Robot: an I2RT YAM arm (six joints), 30 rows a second.
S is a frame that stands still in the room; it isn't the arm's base.
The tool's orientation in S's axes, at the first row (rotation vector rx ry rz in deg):
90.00 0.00 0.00
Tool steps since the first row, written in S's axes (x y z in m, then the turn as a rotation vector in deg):
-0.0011 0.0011 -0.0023 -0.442 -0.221 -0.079
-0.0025 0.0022 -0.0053 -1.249 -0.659 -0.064
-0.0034 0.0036 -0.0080 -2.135 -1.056 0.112
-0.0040 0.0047 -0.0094 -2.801 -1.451 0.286
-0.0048 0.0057 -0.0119 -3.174 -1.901 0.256
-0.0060 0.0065 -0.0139 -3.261 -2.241 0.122
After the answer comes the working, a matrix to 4 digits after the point.
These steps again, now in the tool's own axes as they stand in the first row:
-0.0011 -0.0023 -0.0011 -0.442 -0.079 0.221
-0.0025 -0.0053 -0.0022 -1.249 -0.064 0.659
-0.0034 -0.0080 -0.0036 -2.135 0.112 1.056
-0.0040 -0.0094 -0.0047 -2.801 0.286 1.451
-0.0048 -0.0119 -0.0057 -3.174 0.256 1.901
-0.0060 -0.0139 -0.0065 -3.261 0.122 2.241

The tool's axes in the first row as the columns of a matrix, in S's axes (rounded; the answer above uses it unrounded):
1.0000 0.0000 0.0000
0.0000 0.0000 -1.0000
0.0000 1.0000 0.0000

